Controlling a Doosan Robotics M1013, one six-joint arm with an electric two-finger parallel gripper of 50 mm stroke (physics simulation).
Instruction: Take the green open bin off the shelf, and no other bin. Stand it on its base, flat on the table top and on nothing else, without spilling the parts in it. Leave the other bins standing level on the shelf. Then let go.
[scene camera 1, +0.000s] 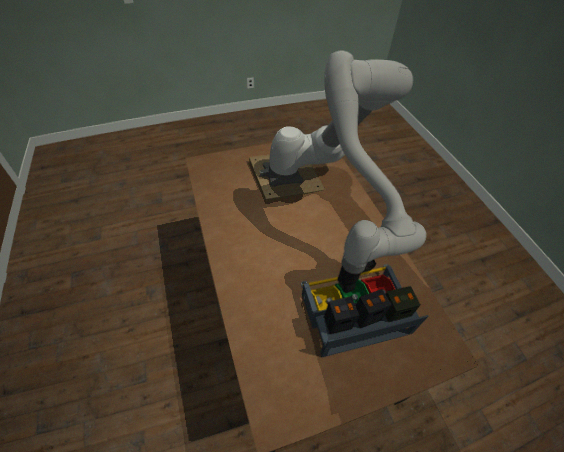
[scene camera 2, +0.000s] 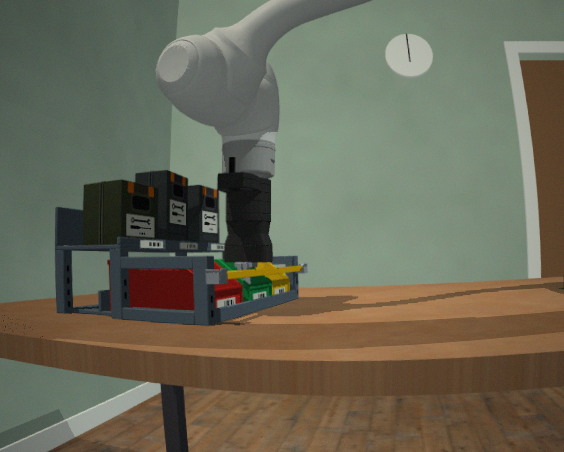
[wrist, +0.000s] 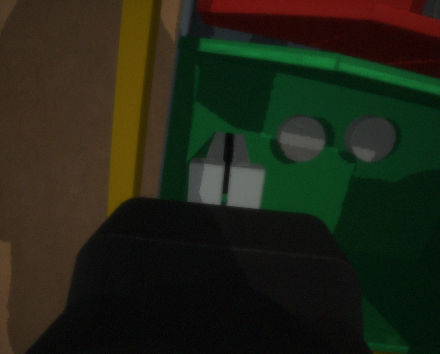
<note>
In view: my gripper (wrist: 227, 152), a green open bin (scene camera 2: 261, 286), a red bin (scene camera 2: 148, 288), a round grey part (wrist: 301, 138), a round grey part (wrist: 370, 138) and an olive case (scene camera 2: 116, 199).
The green open bin is seen too in the wrist view (wrist: 375, 211).
</note>
